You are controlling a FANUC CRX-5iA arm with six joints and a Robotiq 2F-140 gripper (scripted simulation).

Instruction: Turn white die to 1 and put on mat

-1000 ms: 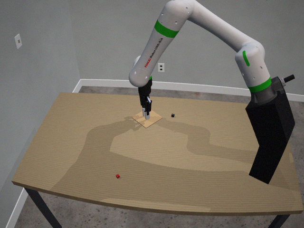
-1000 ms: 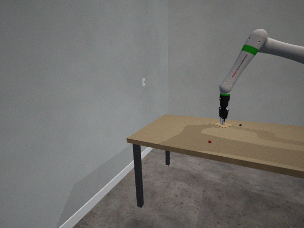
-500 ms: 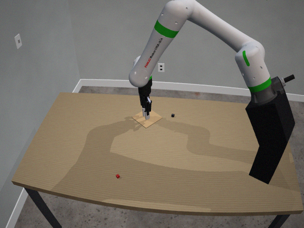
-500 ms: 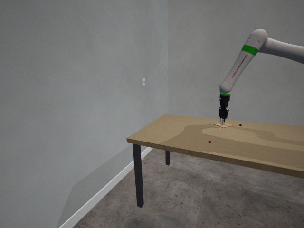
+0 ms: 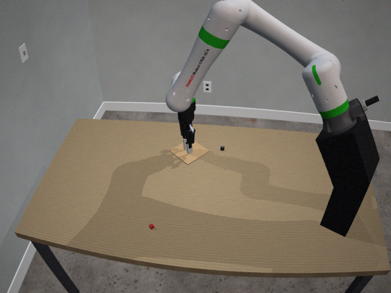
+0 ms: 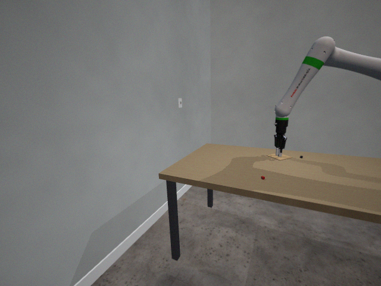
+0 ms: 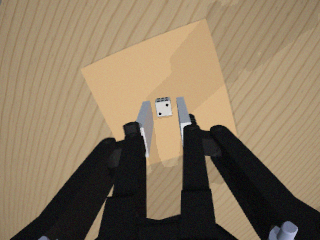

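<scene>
The white die is 30 mm below my hand. Round my hand: tan mat: 40 mm below; then black die: 170 mm behind, 30 mm below, 20 mm to the right; then red die: 480 mm to the left, 120 mm ahead, 30 mm below.
</scene>
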